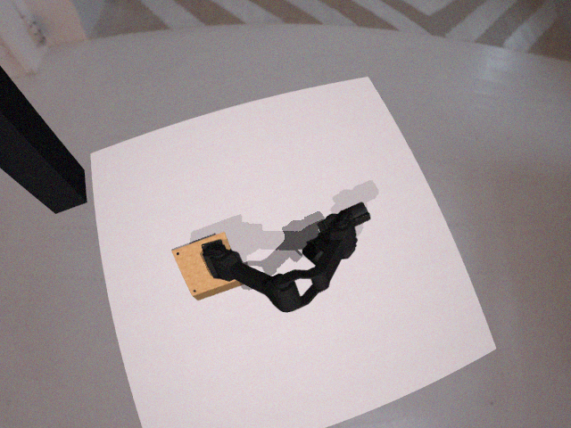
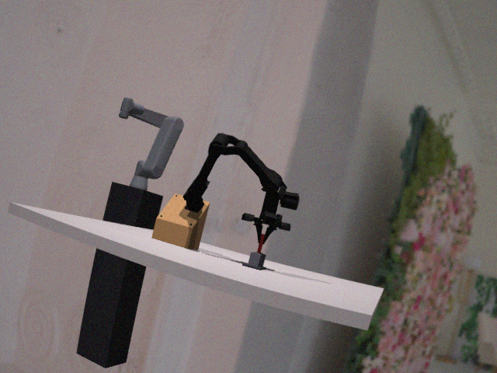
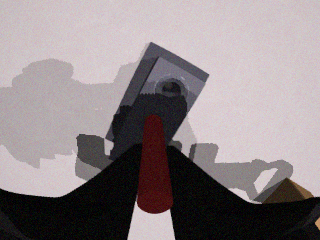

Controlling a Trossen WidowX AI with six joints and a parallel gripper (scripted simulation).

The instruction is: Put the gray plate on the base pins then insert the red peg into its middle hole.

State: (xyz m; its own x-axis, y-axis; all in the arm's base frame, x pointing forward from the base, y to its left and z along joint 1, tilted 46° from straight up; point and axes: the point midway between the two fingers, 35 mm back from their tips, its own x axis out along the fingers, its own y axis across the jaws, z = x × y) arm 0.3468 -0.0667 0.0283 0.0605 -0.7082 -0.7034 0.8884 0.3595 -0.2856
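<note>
The red peg lies right at my gripper tip. Also, from my gripper tip: dark base: 90 mm below; then gray plate: 50 mm below.
</note>
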